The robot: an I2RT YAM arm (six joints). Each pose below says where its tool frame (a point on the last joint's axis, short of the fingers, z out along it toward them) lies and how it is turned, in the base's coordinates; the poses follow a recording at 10 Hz.
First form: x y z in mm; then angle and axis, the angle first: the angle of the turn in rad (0 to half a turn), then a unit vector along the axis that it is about.
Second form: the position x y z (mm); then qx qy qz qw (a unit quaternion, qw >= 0). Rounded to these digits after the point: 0 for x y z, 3 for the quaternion.
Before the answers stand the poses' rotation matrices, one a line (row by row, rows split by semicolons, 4 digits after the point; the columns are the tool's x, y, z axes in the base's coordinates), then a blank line. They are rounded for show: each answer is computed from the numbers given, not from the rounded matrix.
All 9 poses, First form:
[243, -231, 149, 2.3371, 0.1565, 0.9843, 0.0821]
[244, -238, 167, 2.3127, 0.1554, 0.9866, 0.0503]
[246, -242, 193, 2.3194, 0.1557, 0.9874, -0.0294]
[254, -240, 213, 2.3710, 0.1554, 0.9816, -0.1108]
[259, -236, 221, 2.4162, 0.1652, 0.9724, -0.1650]
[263, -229, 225, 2.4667, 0.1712, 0.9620, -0.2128]
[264, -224, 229, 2.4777, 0.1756, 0.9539, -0.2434]
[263, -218, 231, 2.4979, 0.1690, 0.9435, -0.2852]
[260, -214, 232, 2.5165, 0.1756, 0.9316, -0.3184]
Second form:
-0.6520 0.2017 0.7309; 0.3200 0.9471 0.0241; -0.6874 0.2496 -0.6821
-0.6352 0.2198 0.7404; 0.2940 0.9553 -0.0314; -0.7142 0.1977 -0.6715
-0.6399 0.2799 0.7157; 0.2368 0.9578 -0.1629; -0.7311 0.0653 -0.6792
-0.6760 0.3392 0.6542; 0.1848 0.9374 -0.2951; -0.7133 -0.0786 -0.6964
-0.7005 0.3903 0.5974; 0.1714 0.9047 -0.3901; -0.6927 -0.1709 -0.7006
-0.7286 0.4262 0.5362; 0.1603 0.8672 -0.4715; -0.6659 -0.2576 -0.7001
-0.7325 0.4494 0.5114; 0.1495 0.8390 -0.5232; -0.6642 -0.3068 -0.6817
-0.7485 0.4581 0.4795; 0.1158 0.8022 -0.5857; -0.6530 -0.3829 -0.6535
-0.7551 0.4825 0.4439; 0.1099 0.7606 -0.6399; -0.6464 -0.4344 -0.6273

[243, -231, 149, 0.144, 0.906, 0.076, 0.391]
[244, -238, 167, 0.142, 0.903, 0.046, 0.403]
[246, -242, 193, 0.143, 0.905, -0.027, 0.400]
[254, -240, 213, 0.144, 0.910, -0.103, 0.376]
[259, -236, 221, 0.154, 0.909, -0.154, 0.355]
[263, -229, 225, 0.162, 0.908, -0.201, 0.331]
[264, -224, 229, 0.166, 0.902, -0.230, 0.326]
[263, -218, 231, 0.160, 0.895, -0.271, 0.316]
[260, -214, 232, 0.167, 0.886, -0.303, 0.307]

